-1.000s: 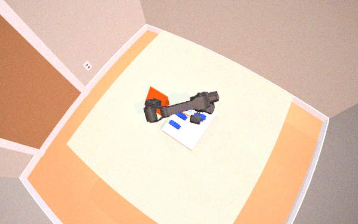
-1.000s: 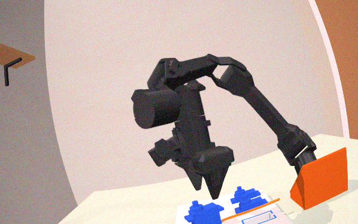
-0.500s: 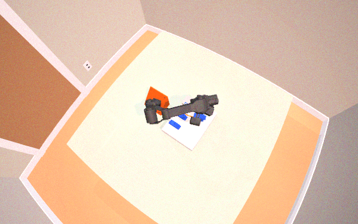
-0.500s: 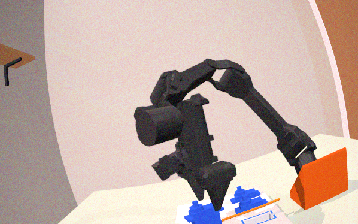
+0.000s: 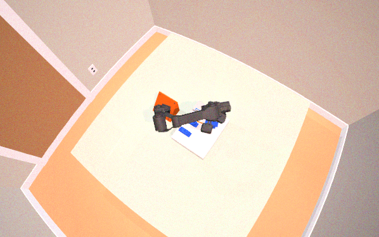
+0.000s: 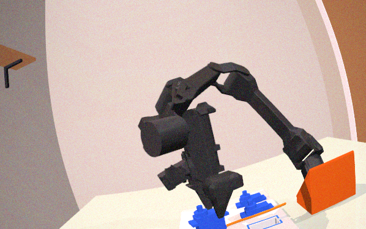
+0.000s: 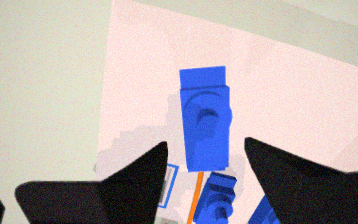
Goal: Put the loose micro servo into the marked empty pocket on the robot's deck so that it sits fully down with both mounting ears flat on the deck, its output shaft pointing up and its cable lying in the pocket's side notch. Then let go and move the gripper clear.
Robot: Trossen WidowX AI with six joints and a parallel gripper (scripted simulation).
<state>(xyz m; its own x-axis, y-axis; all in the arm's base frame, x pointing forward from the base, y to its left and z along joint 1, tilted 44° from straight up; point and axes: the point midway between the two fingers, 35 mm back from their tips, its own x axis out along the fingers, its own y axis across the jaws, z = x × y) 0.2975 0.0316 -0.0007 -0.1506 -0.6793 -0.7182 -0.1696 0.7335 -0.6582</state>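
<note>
Right now the white deck is 70 mm below my gripper tip and 50 mm to the right of it.
</note>
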